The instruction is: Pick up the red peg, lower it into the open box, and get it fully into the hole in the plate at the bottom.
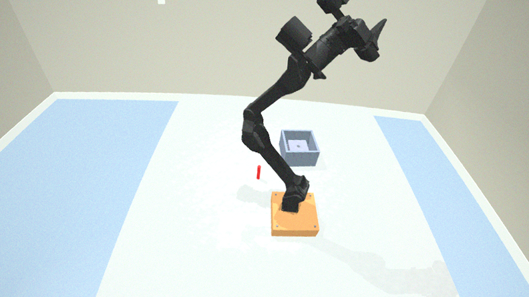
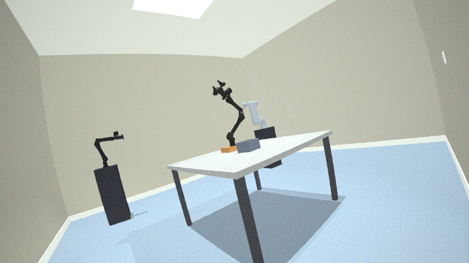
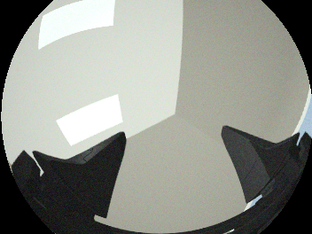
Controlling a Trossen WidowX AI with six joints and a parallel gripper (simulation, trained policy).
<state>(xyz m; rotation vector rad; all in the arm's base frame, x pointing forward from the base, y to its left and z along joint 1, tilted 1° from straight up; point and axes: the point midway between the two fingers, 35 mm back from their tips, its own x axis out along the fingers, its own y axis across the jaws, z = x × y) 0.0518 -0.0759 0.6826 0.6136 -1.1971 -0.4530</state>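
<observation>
Now: the red peg 720 mm below my gripper tip, 230 mm to the left of it and 80 mm ahead of it. Round my gripper tip: grey box: 730 mm below, 260 mm ahead, 60 mm to the left; then plate: 710 mm below, 260 mm ahead, 60 mm to the left.
</observation>
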